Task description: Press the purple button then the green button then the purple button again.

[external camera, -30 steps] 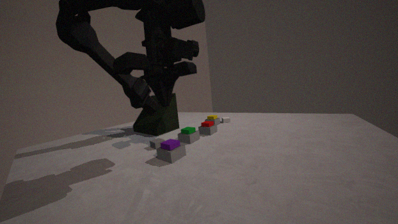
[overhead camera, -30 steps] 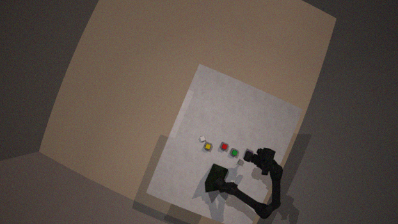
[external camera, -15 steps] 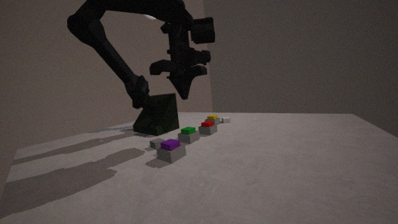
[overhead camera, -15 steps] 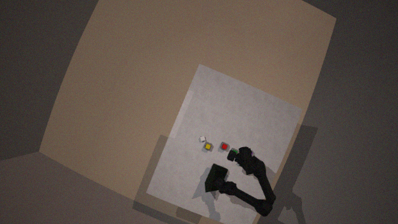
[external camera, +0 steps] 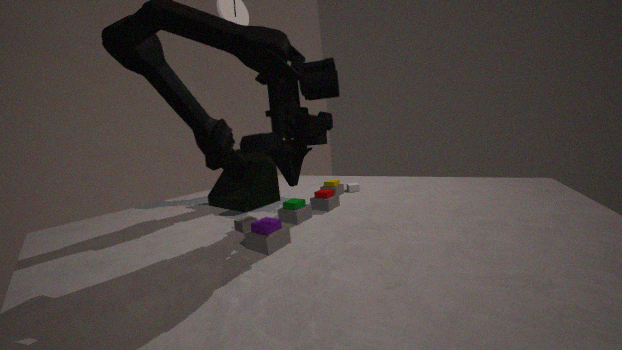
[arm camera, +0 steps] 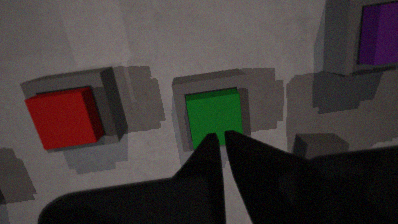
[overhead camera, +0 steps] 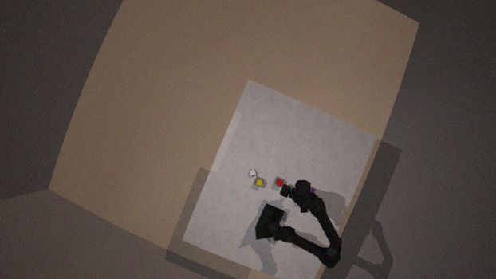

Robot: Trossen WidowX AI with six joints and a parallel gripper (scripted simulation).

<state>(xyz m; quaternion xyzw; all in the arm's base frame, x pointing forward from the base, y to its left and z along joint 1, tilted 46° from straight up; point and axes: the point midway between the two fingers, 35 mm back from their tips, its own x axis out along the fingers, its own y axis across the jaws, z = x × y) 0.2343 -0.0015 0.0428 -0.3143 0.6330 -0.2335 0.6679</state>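
Right now my gripper tip is 4 cm above the green button. From my gripper tip the other things lie so: red button: 9 cm to the left, 4 cm below; then purple button: 4 cm ahead, 11 cm to the right, 4 cm below; then small grey block: 5 cm behind, 9 cm to the right, 6 cm below.
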